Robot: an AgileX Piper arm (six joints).
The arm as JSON. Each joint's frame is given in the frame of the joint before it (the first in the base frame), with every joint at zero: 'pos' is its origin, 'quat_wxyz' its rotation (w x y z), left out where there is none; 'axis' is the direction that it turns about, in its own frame. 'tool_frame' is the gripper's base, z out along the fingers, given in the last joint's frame.
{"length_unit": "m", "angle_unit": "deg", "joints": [
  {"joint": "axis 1", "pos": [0.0, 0.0, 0.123], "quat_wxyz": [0.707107, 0.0, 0.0, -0.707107], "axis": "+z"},
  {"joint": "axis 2", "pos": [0.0, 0.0, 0.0], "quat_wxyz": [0.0, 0.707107, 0.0, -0.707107], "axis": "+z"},
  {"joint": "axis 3", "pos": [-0.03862, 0.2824, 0.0], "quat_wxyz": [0.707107, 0.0, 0.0, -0.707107], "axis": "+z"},
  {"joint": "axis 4", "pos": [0.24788, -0.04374, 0.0], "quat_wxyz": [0.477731, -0.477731, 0.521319, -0.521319], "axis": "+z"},
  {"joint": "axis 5", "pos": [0.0, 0.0, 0.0], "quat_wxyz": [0.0, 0.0, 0.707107, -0.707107], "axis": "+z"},
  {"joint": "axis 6", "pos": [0.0, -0.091, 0.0], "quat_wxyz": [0.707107, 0.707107, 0.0, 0.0], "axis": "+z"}
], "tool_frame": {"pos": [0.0, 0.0, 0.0]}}
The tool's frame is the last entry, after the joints.
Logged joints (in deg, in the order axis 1, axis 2, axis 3, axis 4, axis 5, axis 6), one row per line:
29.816 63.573 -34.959 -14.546 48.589 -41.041
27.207 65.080 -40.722 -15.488 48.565 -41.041
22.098 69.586 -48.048 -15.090 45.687 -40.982
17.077 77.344 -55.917 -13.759 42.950 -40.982
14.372 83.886 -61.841 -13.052 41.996 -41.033
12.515 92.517 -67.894 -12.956 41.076 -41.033
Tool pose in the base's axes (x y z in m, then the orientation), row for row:
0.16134 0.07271 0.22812 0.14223 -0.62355 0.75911 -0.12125
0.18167 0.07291 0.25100 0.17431 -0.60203 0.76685 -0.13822
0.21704 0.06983 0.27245 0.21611 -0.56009 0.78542 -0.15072
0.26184 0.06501 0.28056 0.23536 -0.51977 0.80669 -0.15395
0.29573 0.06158 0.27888 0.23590 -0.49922 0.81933 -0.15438
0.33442 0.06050 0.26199 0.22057 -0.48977 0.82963 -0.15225
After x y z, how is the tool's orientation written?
As a quaternion, w x y z.
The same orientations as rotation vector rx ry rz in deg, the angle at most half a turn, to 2 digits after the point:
-103.09 125.50 -20.05
-97.78 124.54 -22.45
-88.94 124.72 -23.93
-81.70 126.80 -24.20
-78.45 128.75 -24.26
-77.59 131.43 -24.12

